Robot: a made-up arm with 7 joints.
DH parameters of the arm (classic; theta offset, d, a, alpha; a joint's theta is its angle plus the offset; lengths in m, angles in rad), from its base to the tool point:
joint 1: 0 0.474 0 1.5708
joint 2: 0 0.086 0 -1.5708
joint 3: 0 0.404 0.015 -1.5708
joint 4: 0 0.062 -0.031 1.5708
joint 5: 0 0.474 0 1.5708
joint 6: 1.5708 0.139 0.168 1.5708
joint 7: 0 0.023 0 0
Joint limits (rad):
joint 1: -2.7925..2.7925
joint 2: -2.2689..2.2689
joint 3: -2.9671..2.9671
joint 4: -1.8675..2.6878
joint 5: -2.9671..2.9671
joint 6: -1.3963..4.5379
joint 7: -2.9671..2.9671
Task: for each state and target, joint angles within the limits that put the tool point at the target. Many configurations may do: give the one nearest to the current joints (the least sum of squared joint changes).
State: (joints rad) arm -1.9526 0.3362 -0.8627 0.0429 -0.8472 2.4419 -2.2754
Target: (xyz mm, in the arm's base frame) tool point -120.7 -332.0 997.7
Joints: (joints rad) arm -2.6299 -0.5332 -1.2985 -0.5311 -0.9769 2.7839 -2.2754
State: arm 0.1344 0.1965 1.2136 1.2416 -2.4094 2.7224 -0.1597
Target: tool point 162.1 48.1 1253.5
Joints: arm -0.0820 -0.4624 1.4036 0.5679 -1.9453 2.4574 -0.1597
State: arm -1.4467 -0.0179 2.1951 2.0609 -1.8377 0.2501 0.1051
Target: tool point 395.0 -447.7 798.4
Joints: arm -2.2785 -0.3946 1.5515 1.9400 -1.6810 0.0377 0.1051
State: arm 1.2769 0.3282 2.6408 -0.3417 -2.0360 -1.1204 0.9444
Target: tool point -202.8 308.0 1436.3
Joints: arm 2.3984 -0.2508 2.8950 0.1138 -1.7676 -0.6032 0.9444
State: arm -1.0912 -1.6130 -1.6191 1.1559 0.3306 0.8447 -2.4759
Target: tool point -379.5 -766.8 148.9
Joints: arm -1.1189 -1.9768 -1.2359 1.3644 0.3673 0.8456 -2.4759
